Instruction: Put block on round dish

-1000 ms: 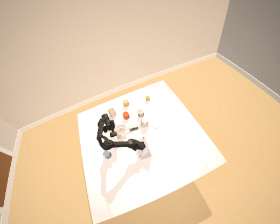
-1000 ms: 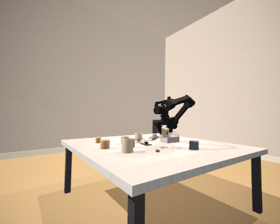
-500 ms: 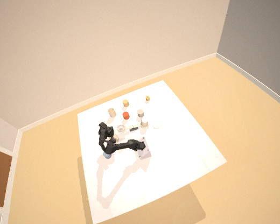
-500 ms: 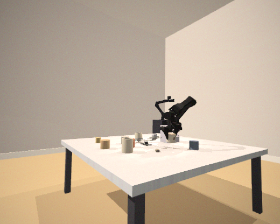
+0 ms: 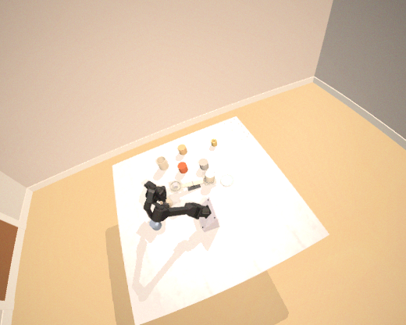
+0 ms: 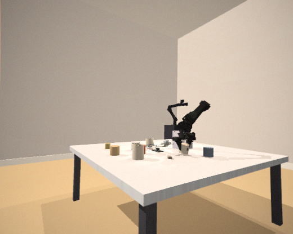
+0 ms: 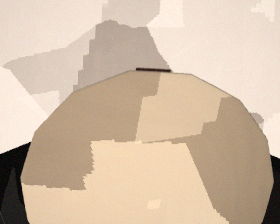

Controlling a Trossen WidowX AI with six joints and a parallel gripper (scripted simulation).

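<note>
The white round dish lies 48 cm to the right of my gripper tip and 3 cm below it. The rest, counted from my gripper tip: small dark lump 18 cm ahead, 4 cm to the left, 3 cm below; then balance beam 7 cm ahead, 23 cm to the right; then blue cylinder 12 cm behind, 10 cm to the left.
</note>
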